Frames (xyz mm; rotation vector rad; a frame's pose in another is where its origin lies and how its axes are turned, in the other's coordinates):
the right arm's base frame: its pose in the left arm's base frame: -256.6 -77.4 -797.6 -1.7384 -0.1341 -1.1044
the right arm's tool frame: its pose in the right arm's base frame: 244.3 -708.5 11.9 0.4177 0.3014 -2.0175
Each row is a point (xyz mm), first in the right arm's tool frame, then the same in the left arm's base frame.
Working: the right arm's tool frame: its pose in the left arm's base frame: -500.7 167.6 -132.6 -0.5392 -2.0265 -2.3195

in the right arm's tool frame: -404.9 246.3 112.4
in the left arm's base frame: -34.5 150.5 7.4
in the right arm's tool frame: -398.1 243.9 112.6
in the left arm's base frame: -41.5 152.5 6.9
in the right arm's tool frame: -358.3 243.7 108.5
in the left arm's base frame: -79.9 157.0 16.9
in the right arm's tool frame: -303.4 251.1 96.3
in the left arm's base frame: -132.8 155.7 37.3
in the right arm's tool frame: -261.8 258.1 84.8
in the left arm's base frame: -173.1 152.4 53.9
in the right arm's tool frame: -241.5 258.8 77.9
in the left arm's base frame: -193.8 149.9 59.3
